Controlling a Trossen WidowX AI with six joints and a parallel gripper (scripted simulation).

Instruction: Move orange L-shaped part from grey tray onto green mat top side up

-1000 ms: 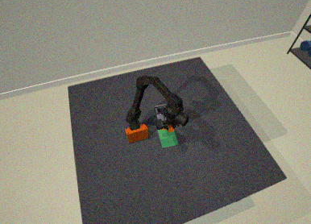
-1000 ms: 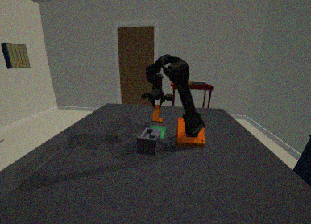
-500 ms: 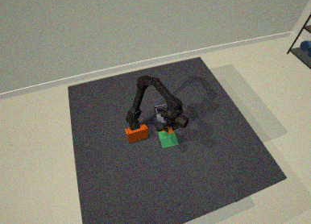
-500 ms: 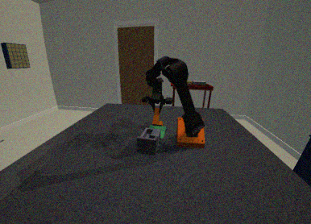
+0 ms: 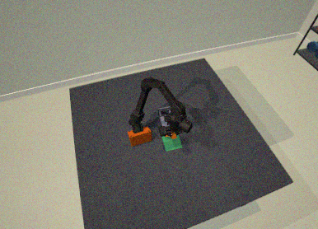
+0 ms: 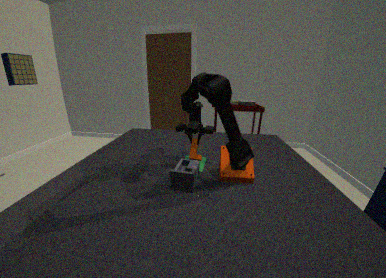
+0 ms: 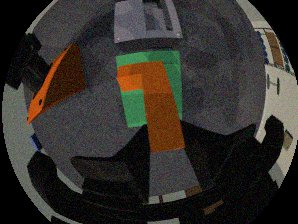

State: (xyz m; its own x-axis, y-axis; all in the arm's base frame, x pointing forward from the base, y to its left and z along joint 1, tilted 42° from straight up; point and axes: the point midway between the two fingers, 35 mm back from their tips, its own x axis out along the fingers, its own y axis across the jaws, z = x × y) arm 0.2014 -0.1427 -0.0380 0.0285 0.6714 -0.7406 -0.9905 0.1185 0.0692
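The green mat lies 11 cm below my gripper tip and 2 cm to the left of it. The rest, counted from my gripper tip: orange L-shaped part (3 cm to the left, 3 cm below, 1 cm behind); then grey tray (18 cm to the left, 11 cm below, 2 cm ahead).
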